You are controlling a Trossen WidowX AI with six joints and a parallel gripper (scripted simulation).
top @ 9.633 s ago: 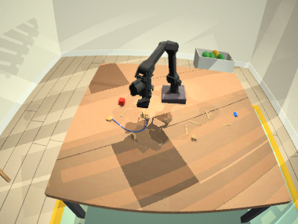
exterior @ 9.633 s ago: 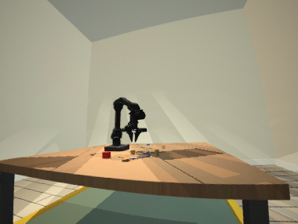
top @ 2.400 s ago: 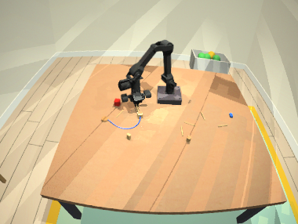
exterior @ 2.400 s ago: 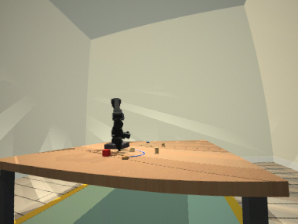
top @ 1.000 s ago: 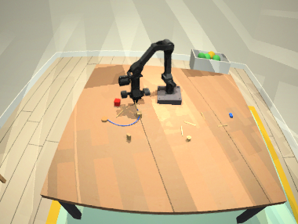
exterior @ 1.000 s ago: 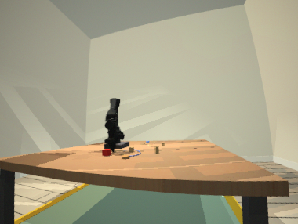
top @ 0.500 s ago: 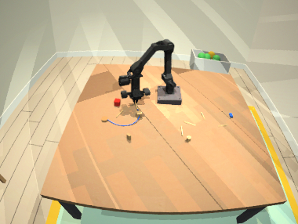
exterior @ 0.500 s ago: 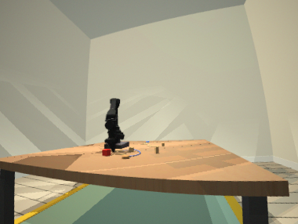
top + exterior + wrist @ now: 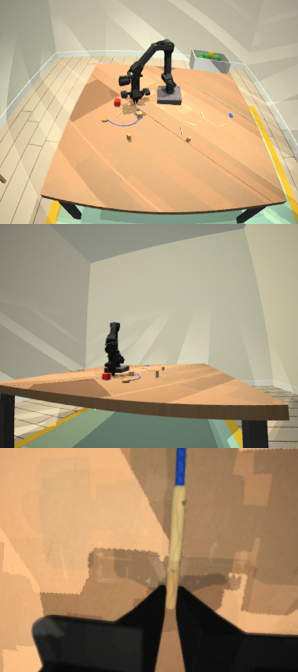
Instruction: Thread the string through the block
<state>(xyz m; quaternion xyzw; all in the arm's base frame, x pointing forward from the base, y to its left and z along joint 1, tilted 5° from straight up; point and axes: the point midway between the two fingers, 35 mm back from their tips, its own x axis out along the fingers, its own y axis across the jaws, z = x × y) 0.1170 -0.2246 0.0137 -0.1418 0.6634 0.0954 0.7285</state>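
Now: gripper tip 4 cm short of the thin wooden stick, 1 cm to the right of it and 1 cm below it. Also, from my gripper tip: round wooden button: 18 cm ahead, 17 cm to the right, 1 cm above; wooden block: 12 cm ahead, 4 cm to the left, 2 cm above; red cube: 12 cm to the right, 3 cm ahead, 2 cm above.
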